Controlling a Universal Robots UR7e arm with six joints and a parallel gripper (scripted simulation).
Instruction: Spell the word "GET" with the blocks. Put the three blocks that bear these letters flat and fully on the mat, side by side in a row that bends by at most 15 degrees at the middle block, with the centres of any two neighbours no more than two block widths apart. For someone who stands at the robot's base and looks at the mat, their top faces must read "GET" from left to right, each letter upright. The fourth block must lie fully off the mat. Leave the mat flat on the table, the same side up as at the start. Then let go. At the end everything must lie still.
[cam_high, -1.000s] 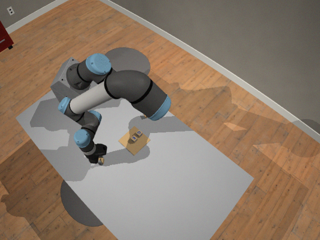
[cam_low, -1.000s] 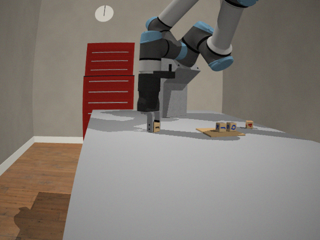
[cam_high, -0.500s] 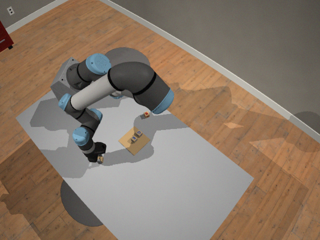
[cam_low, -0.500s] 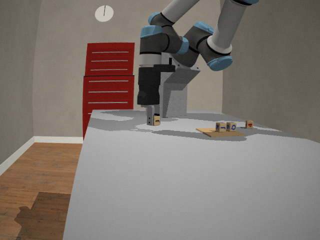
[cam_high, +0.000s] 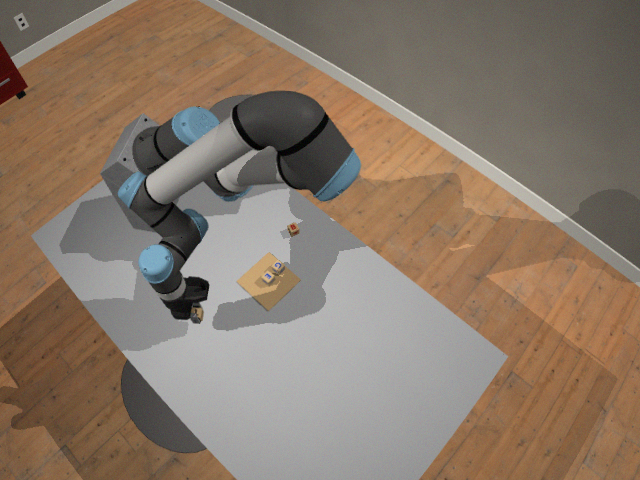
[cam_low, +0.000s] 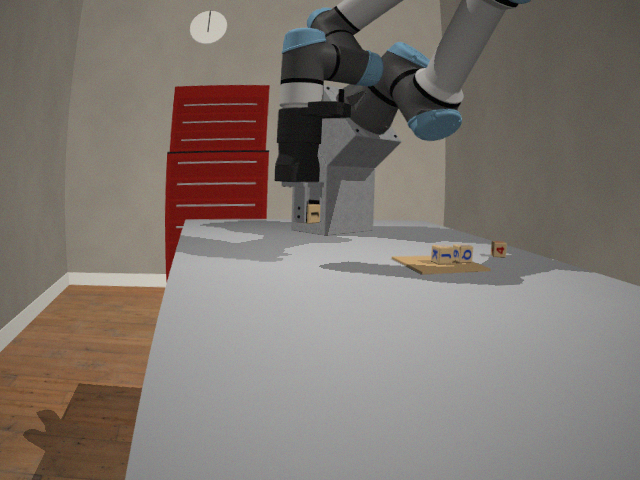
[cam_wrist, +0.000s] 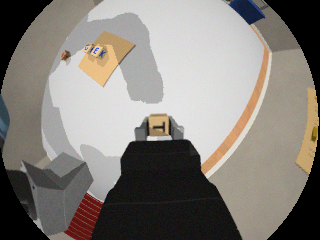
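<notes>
My gripper is now 23 cm to the right of the E block, 7 cm above it and 4 cm past it. Round my hand: tan mat 23 cm to the left, 8 cm below, 4 cm behind.
</notes>
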